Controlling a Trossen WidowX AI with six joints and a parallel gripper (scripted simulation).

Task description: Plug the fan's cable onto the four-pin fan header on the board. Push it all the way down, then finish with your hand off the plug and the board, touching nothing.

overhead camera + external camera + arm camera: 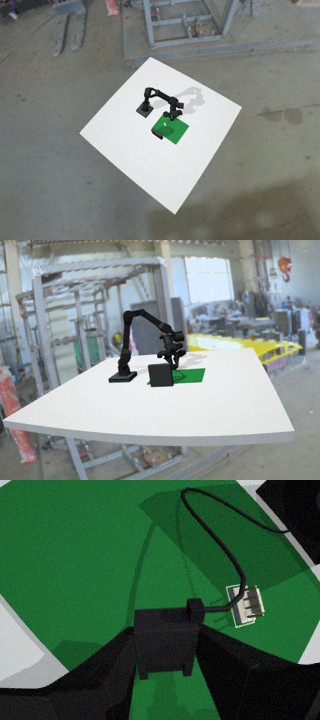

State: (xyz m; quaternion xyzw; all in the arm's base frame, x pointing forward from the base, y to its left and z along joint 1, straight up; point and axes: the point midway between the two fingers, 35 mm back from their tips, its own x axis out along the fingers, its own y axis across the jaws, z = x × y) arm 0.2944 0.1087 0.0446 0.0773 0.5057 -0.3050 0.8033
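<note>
My gripper tip is 6 cm to the left of the green board, 5 cm above it and 3 cm short of it. From my gripper tip the other things lie so: black fan plug (1 cm behind); then pale four-pin header (8 cm to the right, 4 cm below, 3 cm behind); then black fan (21 cm to the right, 2 cm above, 1 cm behind).
</note>
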